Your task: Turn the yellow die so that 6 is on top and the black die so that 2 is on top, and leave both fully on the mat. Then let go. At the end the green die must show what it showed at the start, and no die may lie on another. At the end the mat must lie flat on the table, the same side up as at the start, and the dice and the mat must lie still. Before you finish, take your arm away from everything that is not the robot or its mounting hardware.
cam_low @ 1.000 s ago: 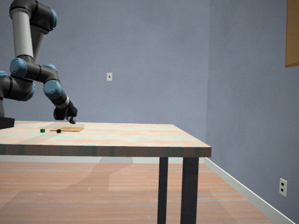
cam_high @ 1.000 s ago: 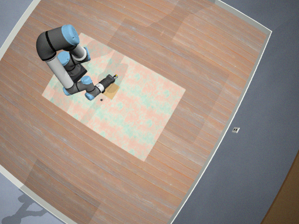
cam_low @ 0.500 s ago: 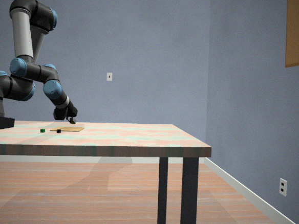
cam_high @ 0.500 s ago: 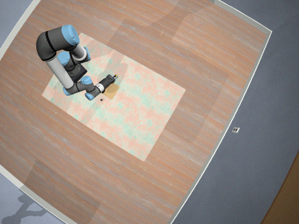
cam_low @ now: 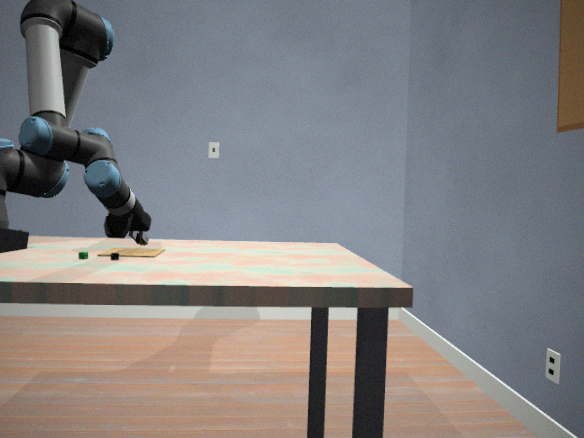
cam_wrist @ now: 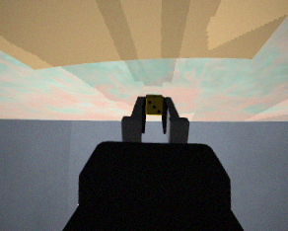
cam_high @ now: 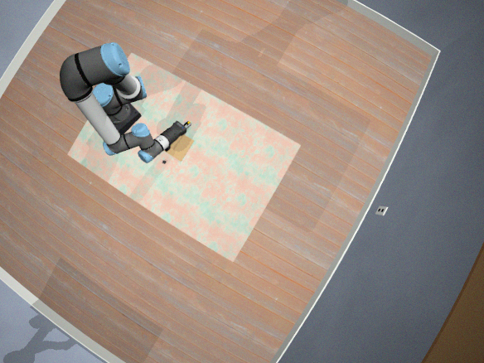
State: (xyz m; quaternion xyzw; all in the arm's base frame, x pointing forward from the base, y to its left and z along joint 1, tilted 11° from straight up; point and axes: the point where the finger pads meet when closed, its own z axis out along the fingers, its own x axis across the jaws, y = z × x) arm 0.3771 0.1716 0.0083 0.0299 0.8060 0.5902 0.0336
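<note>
The yellow die lies 10 mm to the left of my hand and 10 mm below it. The rest, counted from my hand: black die: 10 mm ahead, 250 mm to the right, 20 mm below; tan mat: 10 mm ahead, 130 mm to the right, 20 mm below; green die: 70 mm behind, 250 mm to the right, 20 mm below.
</note>
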